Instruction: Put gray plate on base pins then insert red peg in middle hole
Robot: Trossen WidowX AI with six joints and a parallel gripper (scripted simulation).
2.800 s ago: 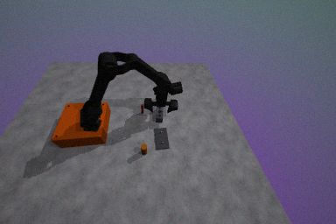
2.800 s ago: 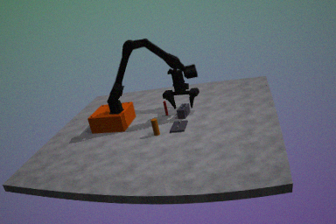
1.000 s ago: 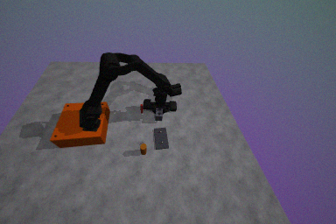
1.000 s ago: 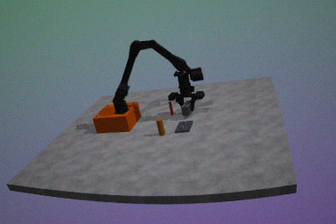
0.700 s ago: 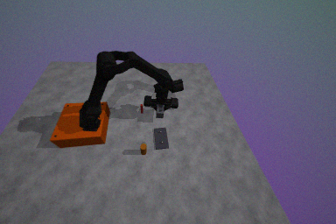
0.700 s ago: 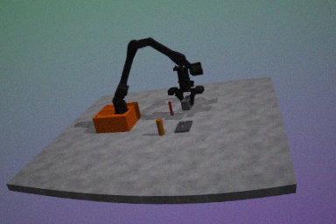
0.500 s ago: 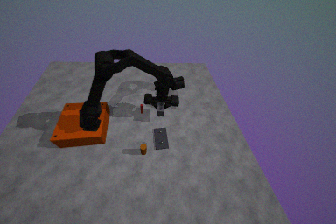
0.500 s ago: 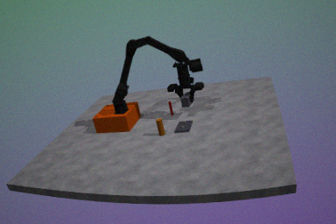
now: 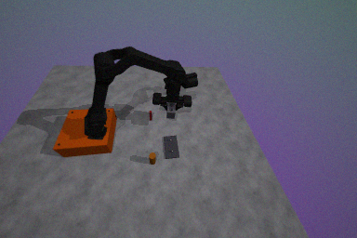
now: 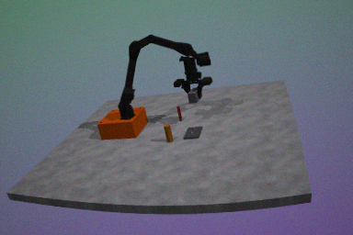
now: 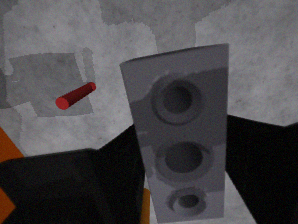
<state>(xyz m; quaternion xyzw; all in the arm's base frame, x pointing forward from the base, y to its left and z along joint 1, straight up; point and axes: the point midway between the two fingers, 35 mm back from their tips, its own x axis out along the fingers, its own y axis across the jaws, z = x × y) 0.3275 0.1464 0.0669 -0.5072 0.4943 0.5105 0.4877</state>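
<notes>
Now: the dark base 20 mm ahead of my gripper tip, 150 mm to the right of it and 110 mm below it. Also, from my gripper tip: red peg 110 mm behind, 10 mm to the left, 80 mm below; then orange cylinder 70 mm behind, 230 mm to the right, 80 mm below; then gray plate 30 mm above.
</notes>
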